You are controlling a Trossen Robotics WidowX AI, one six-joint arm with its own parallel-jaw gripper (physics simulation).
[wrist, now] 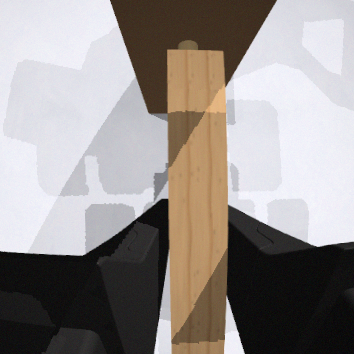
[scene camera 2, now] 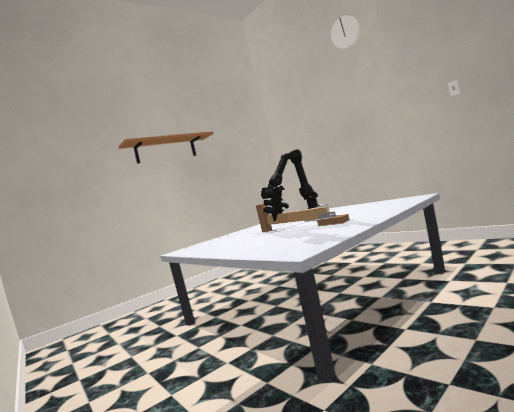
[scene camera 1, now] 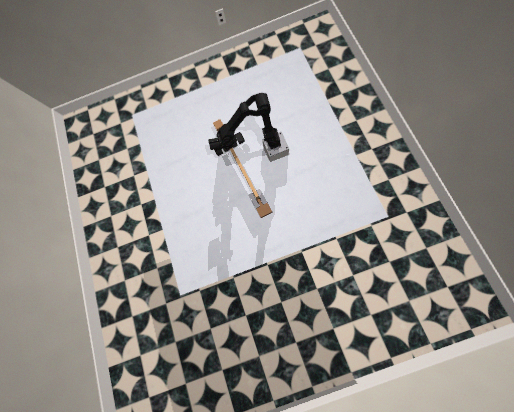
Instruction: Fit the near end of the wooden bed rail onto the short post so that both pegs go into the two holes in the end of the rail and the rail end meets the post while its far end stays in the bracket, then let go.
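Pixels of known places: gripper, between the fingertips: (wrist: 187, 206) (scene camera 2: 275, 220); arm's base, origin of its link: (scene camera 2: 313, 207) (scene camera 1: 274, 143).
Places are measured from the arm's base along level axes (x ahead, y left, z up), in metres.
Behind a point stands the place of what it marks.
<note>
The wooden bed rail (scene camera 1: 245, 172) @(x 0.227, y 0.121, z 0.017 m) (scene camera 2: 302, 215) @(x 0.243, y 0.124, z -0.011 m) (wrist: 198, 150) @(x 0.268, y -0.119, z 0.019 m) runs from near the short post to the metal bracket (scene camera 1: 254, 196) (scene camera 2: 327, 214), where its far end sits. The short post (scene camera 1: 218, 123) @(x 0.276, y -0.191, z 0.100 m) (scene camera 2: 261, 218) @(x 0.304, y -0.185, z 0.011 m) (wrist: 145, 40) @(x 0.292, y -0.161, z 0.008 m) stands upright and looks dark brown in the wrist view. A short length of one round peg (wrist: 188, 45) @(x 0.275, y -0.161, z 0.008 m) shows between the post and the near rail end, so a small gap remains visible there. The second peg and both holes are hidden. My gripper (scene camera 1: 230, 146) @(x 0.265, y -0.097, z -0.021 m) (scene camera 2: 275, 216) @(x 0.265, y -0.097, z -0.021 m) (wrist: 187, 206) @(x 0.265, y -0.097, z -0.021 m) is shut on the rail a little behind its near end, one finger on each side.
A wooden block (scene camera 1: 264, 210) @(x 0.199, y 0.365, z -0.045 m) (scene camera 2: 333, 220) @(x 0.242, y 0.343, z -0.058 m) lies at the bracket end. The arm's grey base (scene camera 1: 278, 152) @(x -0.002, y 0.067, z -0.001 m) stands beside the rail. All stand on the white table (scene camera 1: 320, 175) @(x -0.202, y 0.273, z -0.080 m) (scene camera 2: 240, 250) @(x 0.714, y 0.120, z -0.080 m). A wall shelf (scene camera 2: 167, 139) hangs beyond the table.
</note>
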